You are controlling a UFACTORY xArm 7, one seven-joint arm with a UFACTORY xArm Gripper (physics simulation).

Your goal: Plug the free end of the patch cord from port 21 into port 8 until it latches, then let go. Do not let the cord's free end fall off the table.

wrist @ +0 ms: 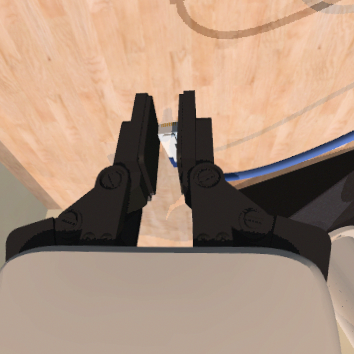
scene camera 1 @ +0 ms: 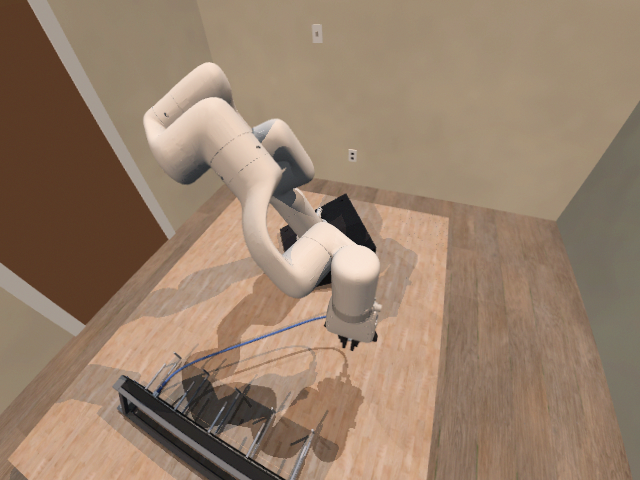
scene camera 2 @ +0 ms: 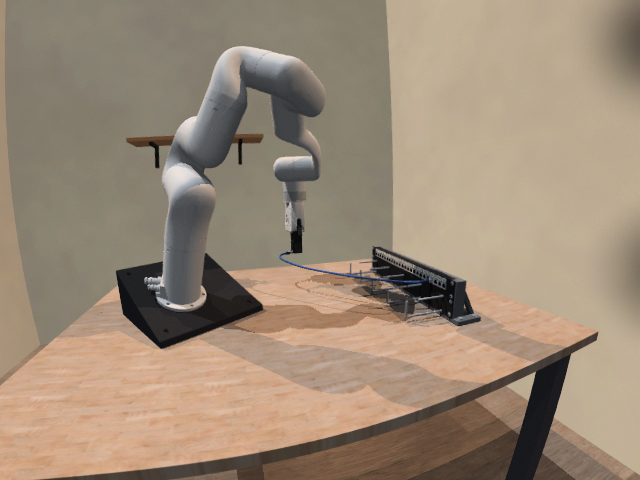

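Seen in the pictures: gripper, between the fingertips: (wrist: 168,113) (scene camera 1: 349,343) (scene camera 2: 296,252); arm's base, origin of its link: (scene camera 2: 181,295).
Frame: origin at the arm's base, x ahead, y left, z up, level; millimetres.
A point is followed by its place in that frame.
My gripper (scene camera 1: 349,343) {x 372, y 194, z 41 mm} (scene camera 2: 296,250) {x 372, y 194, z 41 mm} (wrist: 168,113) {x 372, y 194, z 41 mm} points down, high above the table, and is shut on the cord's free plug. The clear plug (wrist: 169,142) {x 360, y 196, z 49 mm} shows between the finger pads in the wrist view, with gold contacts at its far end. The blue patch cord (scene camera 1: 248,342) {x 420, y -48, z 21 mm} (scene camera 2: 330,272) {x 397, y -21, z 21 mm} (wrist: 300,160) {x 315, y 118, z 35 mm} runs from the fingers in a shallow arc to the patch panel (scene camera 1: 180,420) {x 619, y -110, z 37 mm} (scene camera 2: 457,297) {x 588, y -304, z 2 mm}, where its other end is plugged in near one end of the port row. The port numbers are too small to read, so port 8 cannot be picked out.
Several thin metal bars (scene camera 1: 262,431) {x 585, y 49, z -6 mm} (scene camera 2: 424,313) {x 537, y -251, z -45 mm} stick out from the panel's port side toward the arm, below the ports. The black arm base (scene camera 1: 348,217) {x -54, y 111, z 50 mm} (scene camera 2: 139,320) {x -100, y -52, z -33 mm} stands across the wooden table (scene camera 1: 408,372) {x 371, y 349, z -61 mm} (scene camera 2: 289,408) {x 156, y -402, z -61 mm} from the panel.
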